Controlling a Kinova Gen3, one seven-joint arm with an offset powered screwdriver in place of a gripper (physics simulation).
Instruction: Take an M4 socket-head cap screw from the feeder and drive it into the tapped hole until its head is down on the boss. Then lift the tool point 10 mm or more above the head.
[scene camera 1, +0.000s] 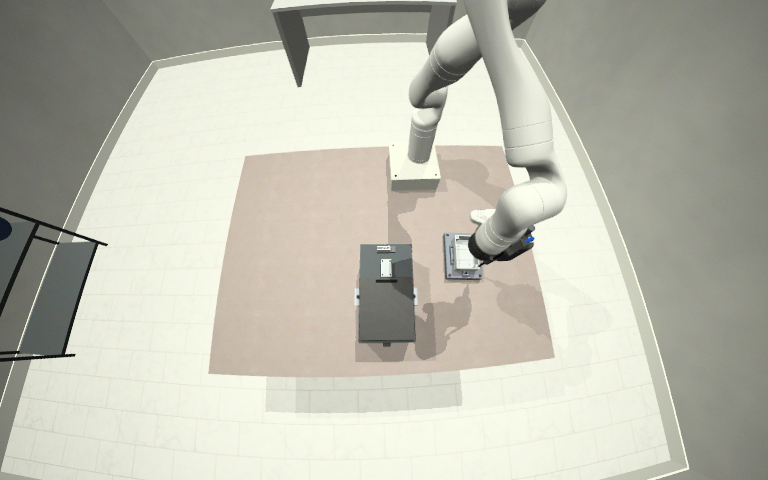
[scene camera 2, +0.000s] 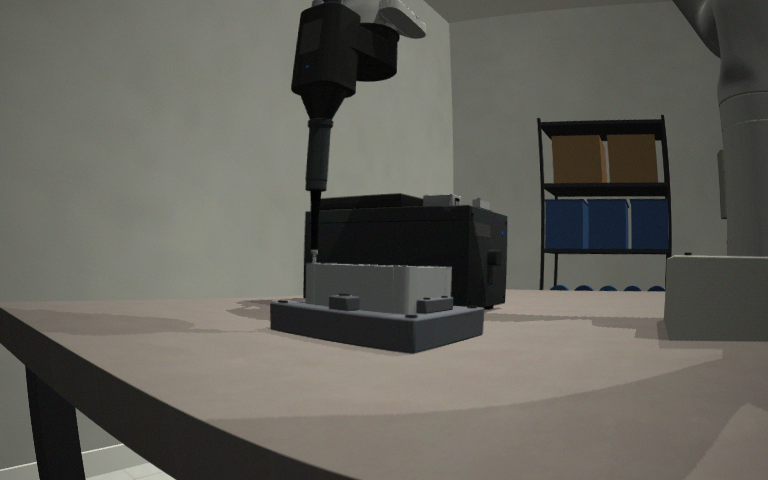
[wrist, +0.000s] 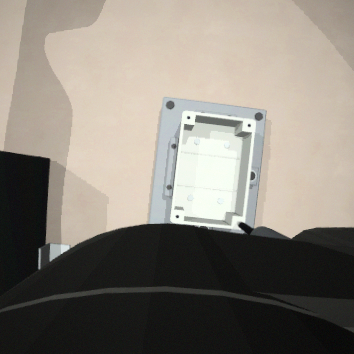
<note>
In view: a grey fixture plate (wrist: 169, 125).
</note>
